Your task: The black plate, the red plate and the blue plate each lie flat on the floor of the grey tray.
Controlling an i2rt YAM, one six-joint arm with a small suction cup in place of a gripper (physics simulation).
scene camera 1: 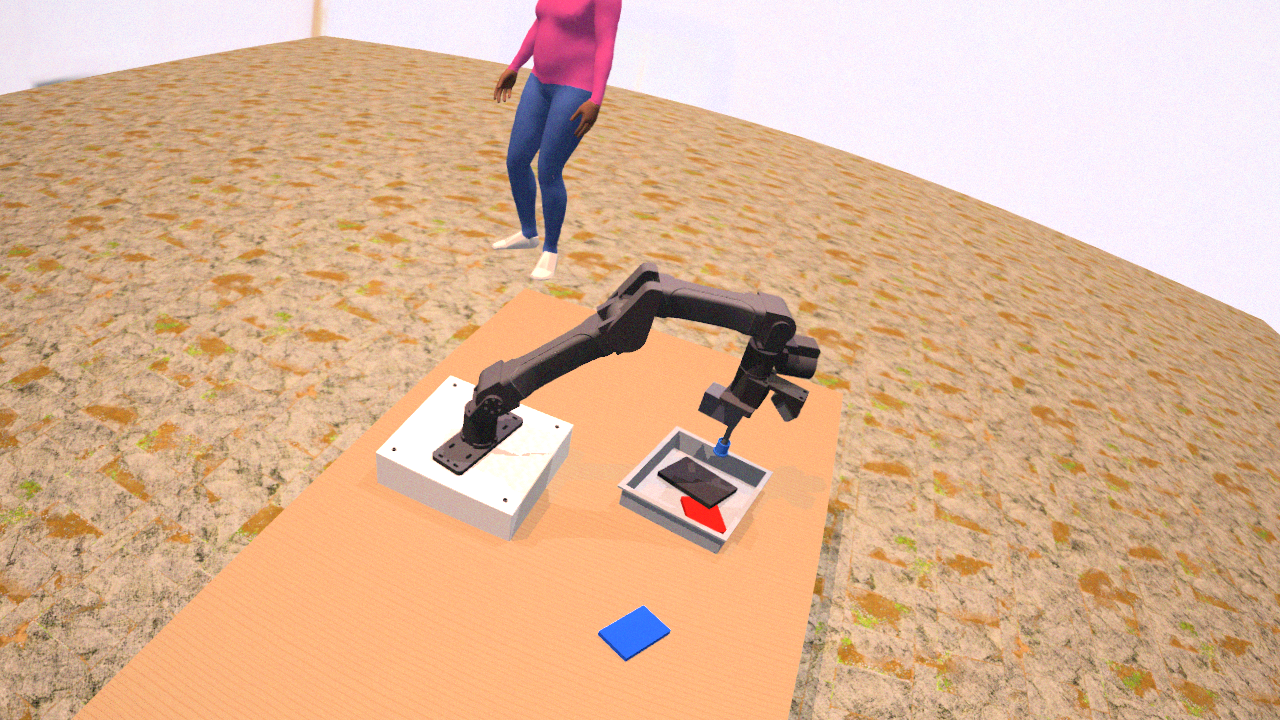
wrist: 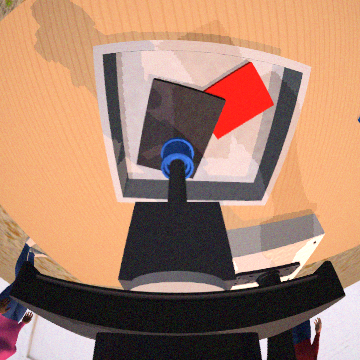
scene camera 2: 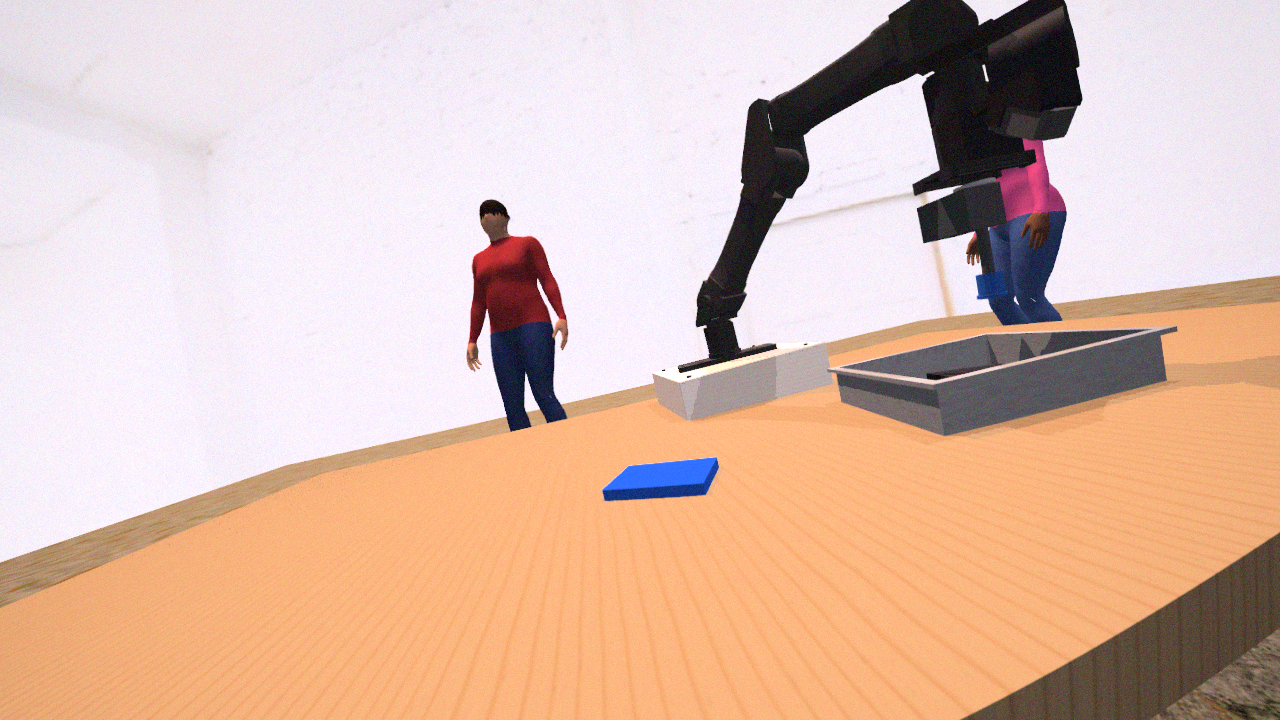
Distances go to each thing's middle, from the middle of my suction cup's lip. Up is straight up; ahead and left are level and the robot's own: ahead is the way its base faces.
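The blue plate (scene camera 2: 684, 478) has my suction cup 50 mm short of it, 400 mm to the left of it and 110 mm above it. There is the black plate (wrist: 173, 110), 30 mm behind my suction cup and 100 mm below it. I find the red plate (scene camera 1: 712, 518) 20 mm ahead of my suction cup, 70 mm to the right of it and 110 mm below it, while the grey tray (scene camera 2: 1044, 370) is 20 mm behind my suction cup, 30 mm to the right of it and 90 mm below it.
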